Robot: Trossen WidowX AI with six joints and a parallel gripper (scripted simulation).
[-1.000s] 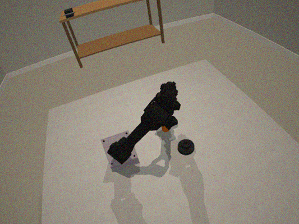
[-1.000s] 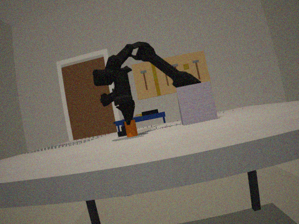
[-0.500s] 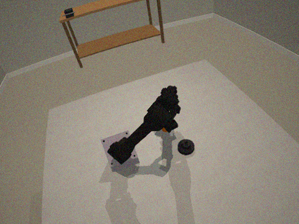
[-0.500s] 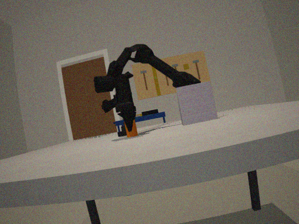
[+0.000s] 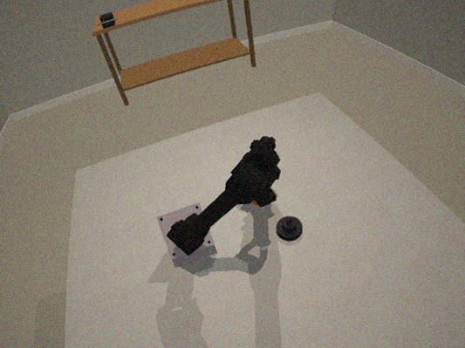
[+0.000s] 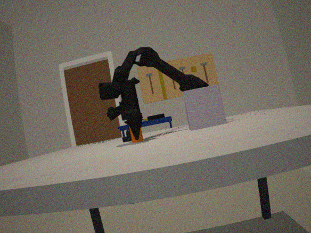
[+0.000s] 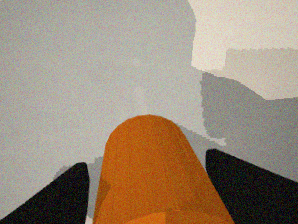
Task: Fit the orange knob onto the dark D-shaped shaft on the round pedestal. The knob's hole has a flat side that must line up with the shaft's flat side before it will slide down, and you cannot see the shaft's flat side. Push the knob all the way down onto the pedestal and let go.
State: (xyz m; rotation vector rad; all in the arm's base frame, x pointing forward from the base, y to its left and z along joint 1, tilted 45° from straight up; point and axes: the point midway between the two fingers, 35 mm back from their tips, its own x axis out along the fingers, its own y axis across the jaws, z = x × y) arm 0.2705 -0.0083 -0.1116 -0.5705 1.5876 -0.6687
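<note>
The round pedestal is 16 cm to the right of my gripper tip, 3 cm ahead of it and 2 cm above it. The rest, counted from my gripper tip: orange knob 2 cm above.
</note>
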